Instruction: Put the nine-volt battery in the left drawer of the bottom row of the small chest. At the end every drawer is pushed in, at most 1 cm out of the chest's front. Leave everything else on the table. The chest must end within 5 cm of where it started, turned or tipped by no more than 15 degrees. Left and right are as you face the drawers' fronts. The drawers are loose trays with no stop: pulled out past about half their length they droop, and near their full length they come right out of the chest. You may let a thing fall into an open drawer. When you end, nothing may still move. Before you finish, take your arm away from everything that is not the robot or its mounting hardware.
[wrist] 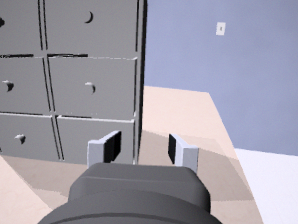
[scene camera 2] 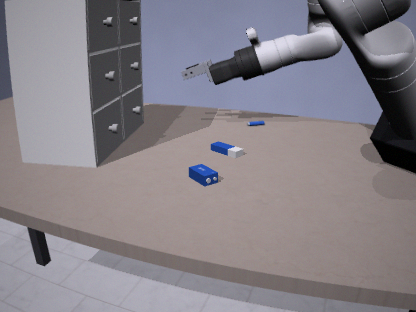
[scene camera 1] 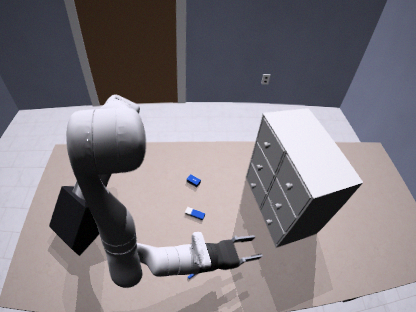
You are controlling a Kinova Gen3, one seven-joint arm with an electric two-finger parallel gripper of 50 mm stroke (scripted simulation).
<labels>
my gripper: wrist; scene camera 2; scene camera 1 256,247
same spot on my gripper: (scene camera 2: pixel 202 68) = (wrist: pixel 107 153)
</labels>
